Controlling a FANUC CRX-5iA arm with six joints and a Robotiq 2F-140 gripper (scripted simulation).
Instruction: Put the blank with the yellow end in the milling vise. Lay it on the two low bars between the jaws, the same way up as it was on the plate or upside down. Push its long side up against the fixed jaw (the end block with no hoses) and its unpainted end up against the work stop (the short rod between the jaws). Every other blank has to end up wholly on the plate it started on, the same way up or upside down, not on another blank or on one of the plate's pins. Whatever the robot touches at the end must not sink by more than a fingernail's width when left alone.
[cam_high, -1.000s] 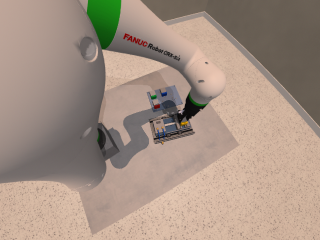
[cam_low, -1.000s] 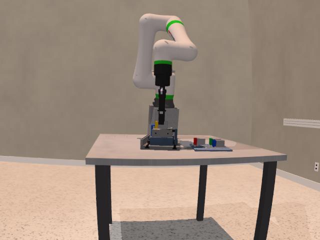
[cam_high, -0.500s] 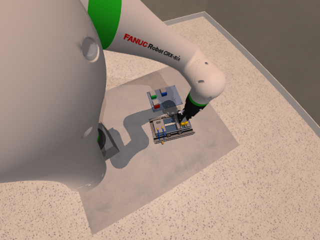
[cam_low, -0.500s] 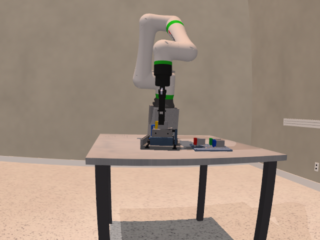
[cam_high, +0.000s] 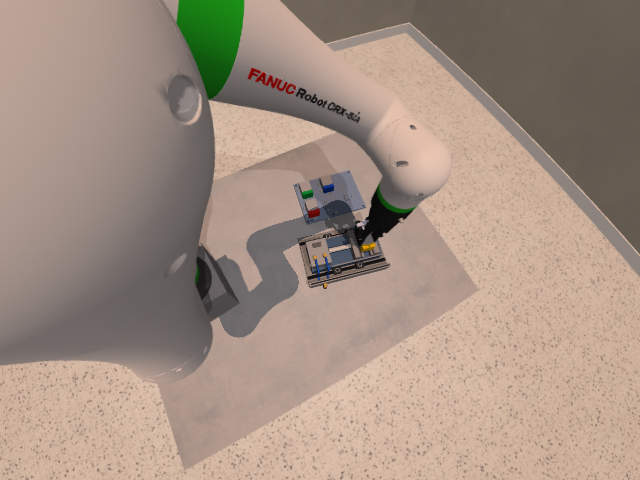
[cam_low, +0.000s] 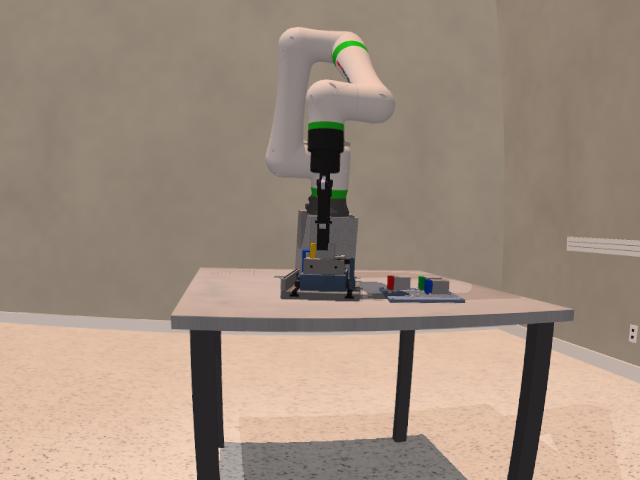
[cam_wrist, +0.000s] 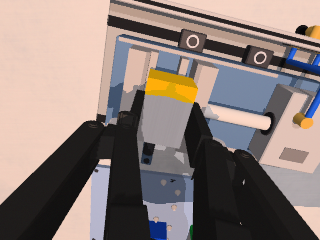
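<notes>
My hand is 30 mm above the yellow-ended blank. Also, from my hand: work stop rod 20 mm ahead, 50 mm to the left, 60 mm below; then fixed jaw 30 mm ahead, 10 mm to the right, 70 mm below; then red-ended blank 50 mm behind, 240 mm to the left, 120 mm below.
</notes>
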